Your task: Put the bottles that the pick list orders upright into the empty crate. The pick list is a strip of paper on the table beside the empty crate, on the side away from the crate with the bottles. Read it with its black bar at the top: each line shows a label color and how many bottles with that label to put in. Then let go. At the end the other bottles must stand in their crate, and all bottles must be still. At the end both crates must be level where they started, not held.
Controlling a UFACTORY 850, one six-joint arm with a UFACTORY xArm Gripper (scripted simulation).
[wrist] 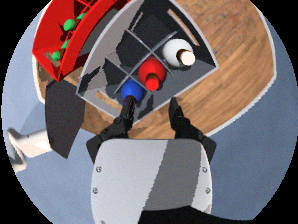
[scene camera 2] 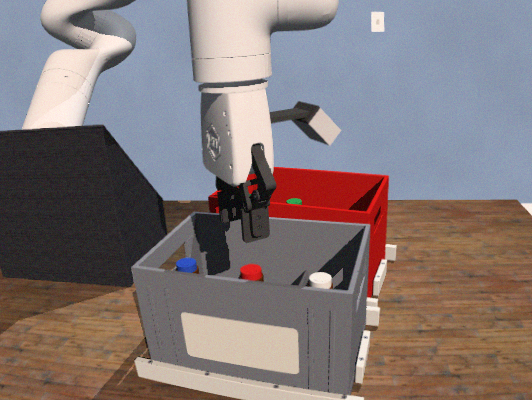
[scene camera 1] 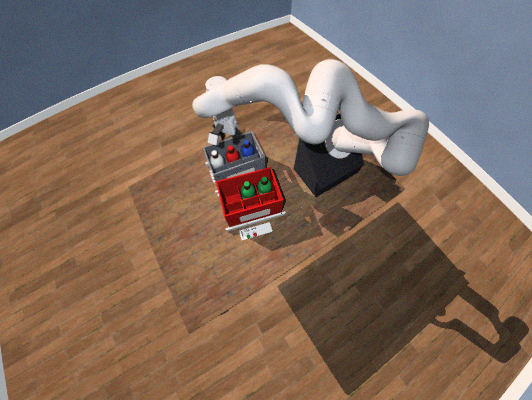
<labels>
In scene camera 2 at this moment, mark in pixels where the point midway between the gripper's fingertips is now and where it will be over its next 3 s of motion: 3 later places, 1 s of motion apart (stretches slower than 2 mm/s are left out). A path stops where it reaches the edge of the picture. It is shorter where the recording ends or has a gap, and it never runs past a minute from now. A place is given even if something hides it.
My gripper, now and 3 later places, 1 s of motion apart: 244, 229; 246, 255; 248, 280; 248, 287
</labels>
